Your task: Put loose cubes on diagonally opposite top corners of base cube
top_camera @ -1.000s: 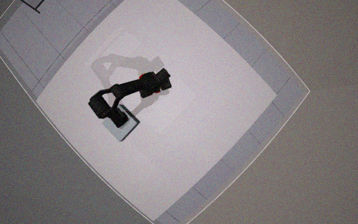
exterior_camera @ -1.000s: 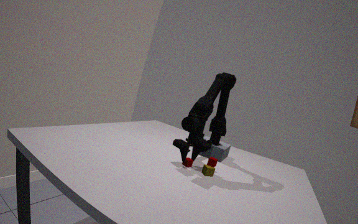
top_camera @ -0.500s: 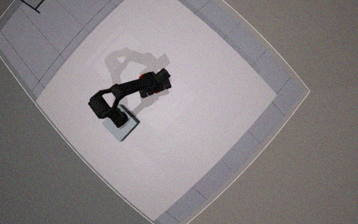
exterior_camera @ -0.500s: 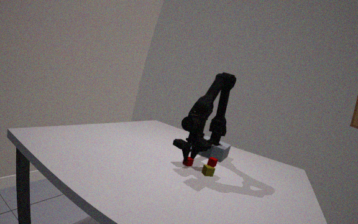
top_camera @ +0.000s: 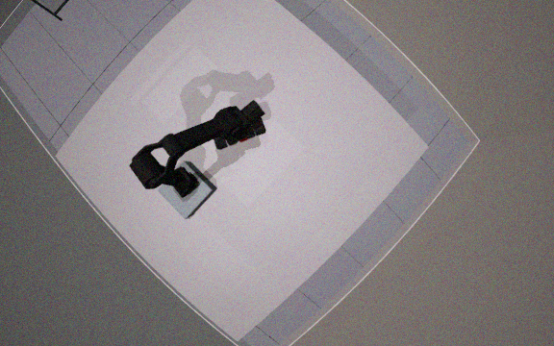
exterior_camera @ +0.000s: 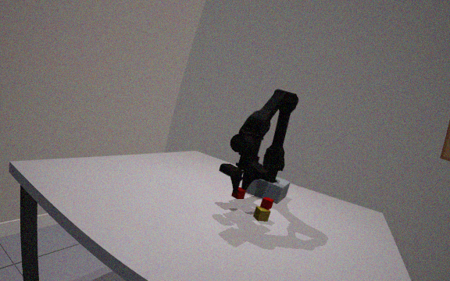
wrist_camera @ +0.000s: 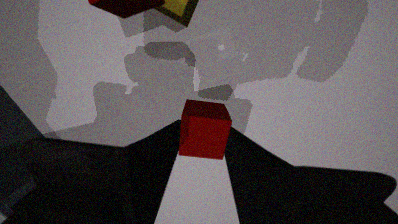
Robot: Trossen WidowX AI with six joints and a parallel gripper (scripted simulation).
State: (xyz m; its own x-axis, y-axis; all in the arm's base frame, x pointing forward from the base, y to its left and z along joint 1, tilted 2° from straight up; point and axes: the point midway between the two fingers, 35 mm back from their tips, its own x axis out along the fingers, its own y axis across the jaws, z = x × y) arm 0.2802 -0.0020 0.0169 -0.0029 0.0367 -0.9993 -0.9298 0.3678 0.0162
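Right now my gripper tip is 110 mm to the right of the yellow cube and 40 mm above it.
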